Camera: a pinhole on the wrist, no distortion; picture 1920 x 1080 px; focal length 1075.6 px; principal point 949.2 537.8 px. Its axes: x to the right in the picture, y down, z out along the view. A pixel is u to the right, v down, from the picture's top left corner.
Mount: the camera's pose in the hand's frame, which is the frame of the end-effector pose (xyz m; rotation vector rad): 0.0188 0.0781 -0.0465 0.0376 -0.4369 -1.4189
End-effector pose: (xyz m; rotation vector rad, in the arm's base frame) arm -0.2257 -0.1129 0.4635 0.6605 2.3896 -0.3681
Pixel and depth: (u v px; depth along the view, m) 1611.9 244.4 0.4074
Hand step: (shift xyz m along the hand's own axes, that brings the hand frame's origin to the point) -0.1930 -0.0864 0.3651
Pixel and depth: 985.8 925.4 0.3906
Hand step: 0.0298 0.1791 0.3563
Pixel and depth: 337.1 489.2 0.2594
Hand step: -0.0868 0.2778 0.1489
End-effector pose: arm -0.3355 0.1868 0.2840 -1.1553 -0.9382 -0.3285
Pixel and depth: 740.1 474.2 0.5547
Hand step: -0.1963 0.3047 0.4255
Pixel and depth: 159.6 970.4 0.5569
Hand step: 0.0197 0.6360 0.4184
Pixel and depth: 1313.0 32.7 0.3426
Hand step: -0.2313 0.0199 0.2548
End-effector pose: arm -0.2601 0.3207 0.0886 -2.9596 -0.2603 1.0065
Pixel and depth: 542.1 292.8 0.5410
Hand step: -0.2858 0.3795 0.3611
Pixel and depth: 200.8 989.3 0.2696
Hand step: 0.0246 0.3391 0.1827
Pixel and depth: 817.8 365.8 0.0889
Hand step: -0.0236 0.1068 0.0284
